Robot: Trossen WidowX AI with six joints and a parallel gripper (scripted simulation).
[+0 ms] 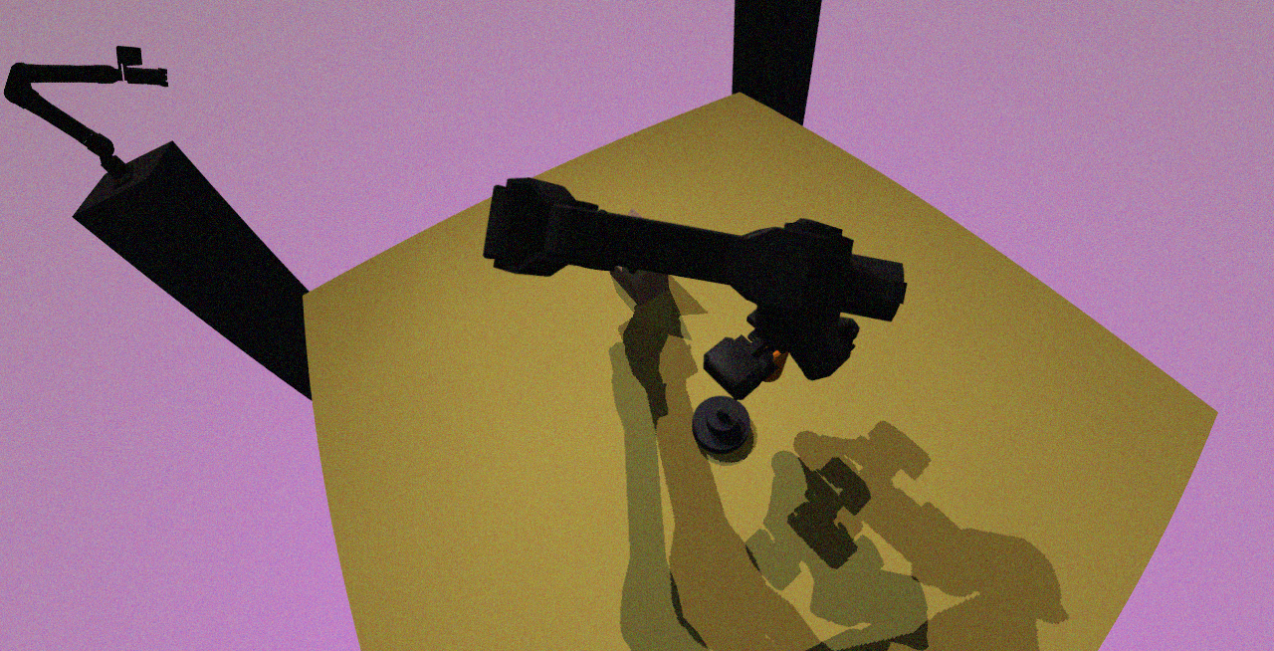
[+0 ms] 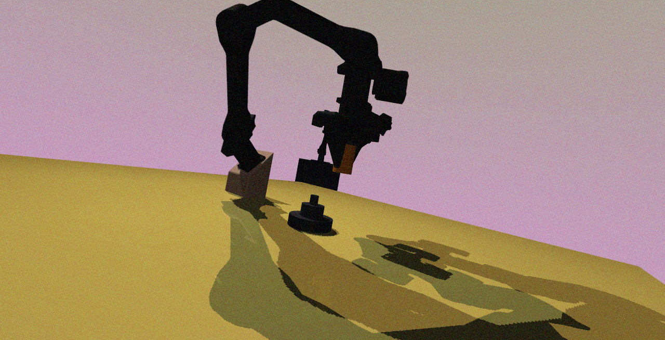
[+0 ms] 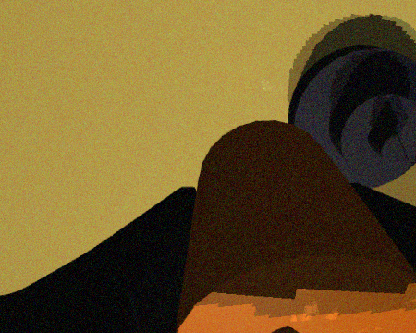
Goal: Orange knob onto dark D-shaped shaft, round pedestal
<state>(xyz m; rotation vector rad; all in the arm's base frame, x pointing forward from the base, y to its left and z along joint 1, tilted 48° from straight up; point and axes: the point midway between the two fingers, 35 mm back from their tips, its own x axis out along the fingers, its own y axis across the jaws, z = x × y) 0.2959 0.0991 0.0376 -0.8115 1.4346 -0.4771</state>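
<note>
My gripper tip is now 9 cm above the dark pedestal and 7 cm to the left of it. Round my gripper tip: orange knob 2 cm above.
</note>
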